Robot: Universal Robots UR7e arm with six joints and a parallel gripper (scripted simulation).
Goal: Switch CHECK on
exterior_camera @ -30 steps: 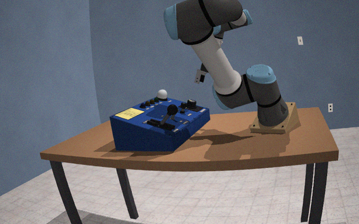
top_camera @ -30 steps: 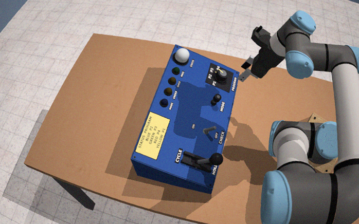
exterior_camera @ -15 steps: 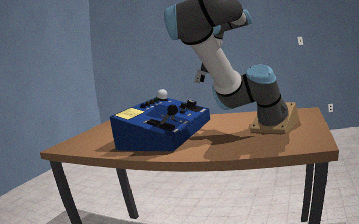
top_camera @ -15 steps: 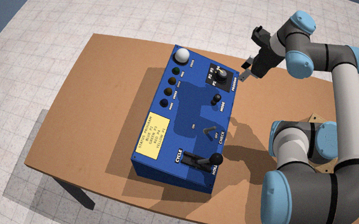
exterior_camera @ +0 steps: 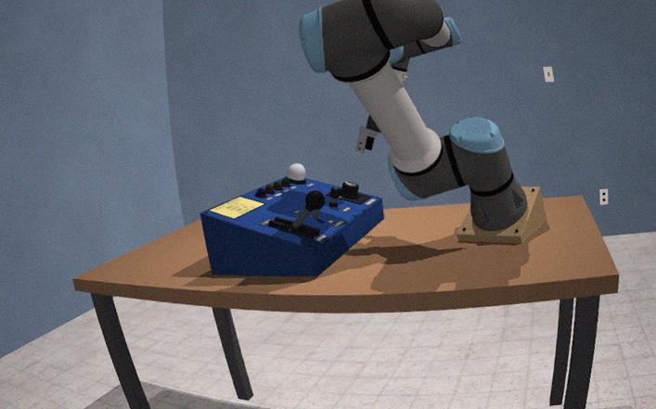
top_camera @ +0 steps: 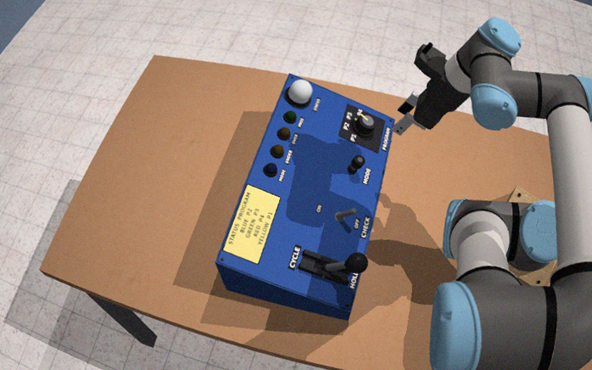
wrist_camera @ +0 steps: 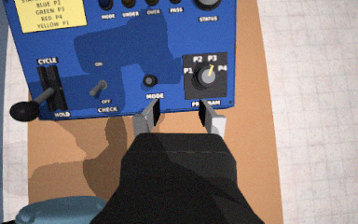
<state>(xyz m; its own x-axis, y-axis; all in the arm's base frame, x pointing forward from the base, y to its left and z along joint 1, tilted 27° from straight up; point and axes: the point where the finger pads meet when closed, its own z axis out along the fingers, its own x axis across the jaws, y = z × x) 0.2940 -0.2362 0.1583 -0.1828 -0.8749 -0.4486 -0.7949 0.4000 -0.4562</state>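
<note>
The check toggle lies 170 mm to the left of my hand, 120 mm below it and 100 mm ahead of it. The rest, counted from my hand: mode switch 120 mm below, 80 mm ahead, 50 mm to the left; then program selector 120 mm below, 80 mm to the right, 80 mm ahead; then blue console 140 mm below, 120 mm ahead, 100 mm to the left.
</note>
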